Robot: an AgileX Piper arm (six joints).
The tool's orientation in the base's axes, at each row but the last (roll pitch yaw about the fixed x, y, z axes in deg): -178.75 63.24 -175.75; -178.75 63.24 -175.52; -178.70 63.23 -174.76; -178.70 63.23 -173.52; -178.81 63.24 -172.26; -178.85 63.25 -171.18; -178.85 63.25 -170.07; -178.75 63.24 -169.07; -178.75 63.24 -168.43; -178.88 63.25 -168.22
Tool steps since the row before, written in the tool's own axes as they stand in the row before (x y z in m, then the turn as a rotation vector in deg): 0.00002 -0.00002 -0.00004 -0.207 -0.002 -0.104; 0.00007 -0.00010 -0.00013 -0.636 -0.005 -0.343; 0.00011 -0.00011 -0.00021 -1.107 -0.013 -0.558; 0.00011 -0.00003 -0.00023 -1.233 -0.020 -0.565; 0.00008 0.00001 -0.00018 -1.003 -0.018 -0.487; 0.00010 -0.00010 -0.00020 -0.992 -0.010 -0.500; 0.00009 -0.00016 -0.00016 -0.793 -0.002 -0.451; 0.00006 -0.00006 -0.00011 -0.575 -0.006 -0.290; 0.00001 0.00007 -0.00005 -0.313 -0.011 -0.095; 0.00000 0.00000 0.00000 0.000 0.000 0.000
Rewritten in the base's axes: -0.00004 -0.00002 0.00000 0.000 0.000 0.232; -0.00014 -0.00011 0.00000 -0.020 0.001 0.722; -0.00023 -0.00013 0.00000 0.000 0.000 1.240; -0.00025 -0.00005 0.00001 0.051 -0.001 1.355; -0.00020 -0.00001 0.00001 0.017 -0.006 1.115; -0.00021 -0.00013 0.00000 0.000 0.000 1.111; -0.00016 -0.00019 -0.00001 -0.046 -0.001 0.911; -0.00011 -0.00008 0.00000 0.000 0.000 0.644; -0.00006 0.00006 0.00001 0.057 0.002 0.322; 0.00000 0.00000 0.00000 0.000 0.000 0.000
